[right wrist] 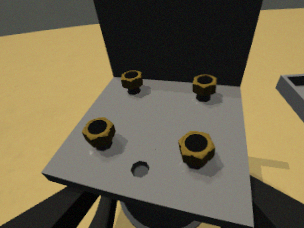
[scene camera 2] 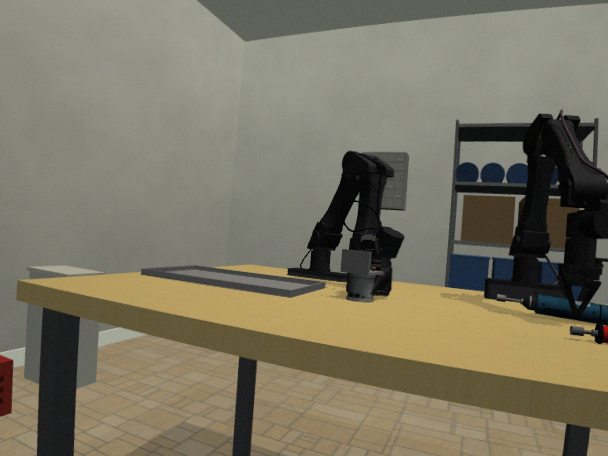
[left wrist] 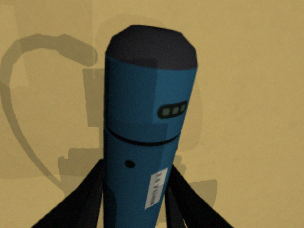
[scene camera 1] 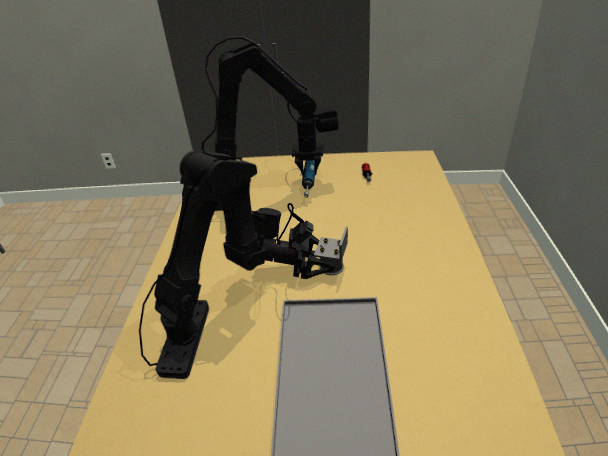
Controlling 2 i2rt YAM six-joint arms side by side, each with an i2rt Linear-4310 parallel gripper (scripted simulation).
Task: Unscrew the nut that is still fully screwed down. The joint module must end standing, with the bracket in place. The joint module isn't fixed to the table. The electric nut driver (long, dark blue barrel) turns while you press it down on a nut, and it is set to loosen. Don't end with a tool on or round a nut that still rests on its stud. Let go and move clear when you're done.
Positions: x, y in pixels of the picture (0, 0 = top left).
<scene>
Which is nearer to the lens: the bracket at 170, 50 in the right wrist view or the nut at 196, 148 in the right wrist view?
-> The nut.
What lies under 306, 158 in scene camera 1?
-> My left gripper.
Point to a nut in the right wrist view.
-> At 98, 132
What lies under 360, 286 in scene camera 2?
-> A joint module.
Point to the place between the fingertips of my right gripper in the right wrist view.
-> At 163, 159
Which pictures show my left gripper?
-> Scene camera 2, the left wrist view and scene camera 1 only.
</scene>
